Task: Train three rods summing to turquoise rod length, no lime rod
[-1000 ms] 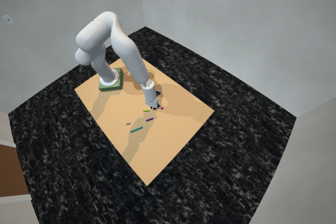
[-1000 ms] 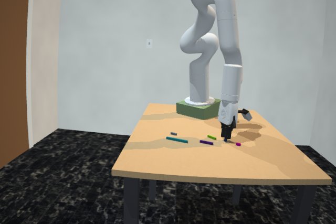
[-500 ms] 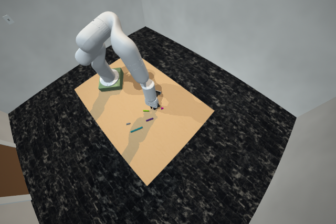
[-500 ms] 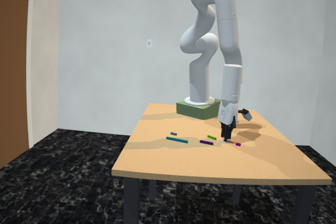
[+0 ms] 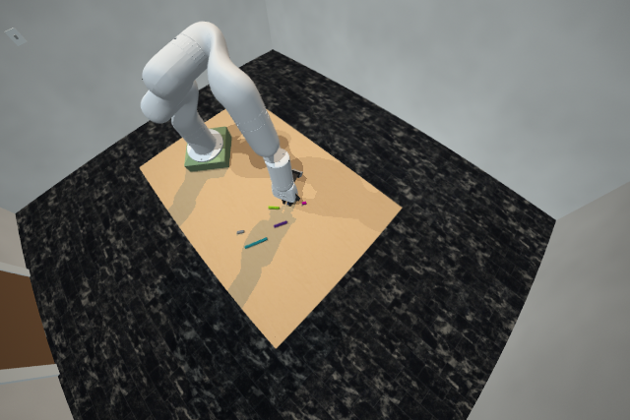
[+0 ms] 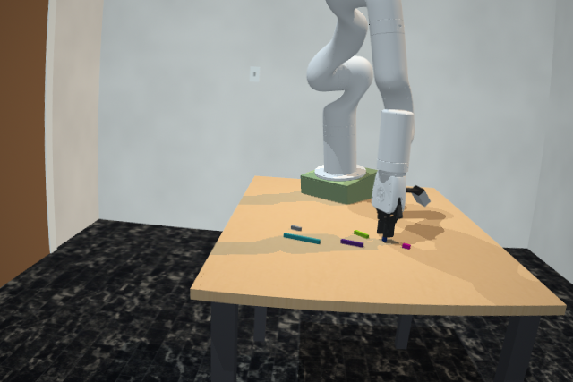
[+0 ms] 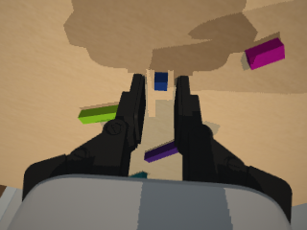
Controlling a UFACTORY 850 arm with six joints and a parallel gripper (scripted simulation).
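Right now my hand is 30 mm above the blue rod. From my hand the other things lie so: purple rod 90 mm to the right, 50 mm ahead, 30 mm below; lime rod 60 mm to the right, 30 mm below, 30 mm behind; magenta rod 50 mm to the left, 50 mm ahead, 30 mm below.
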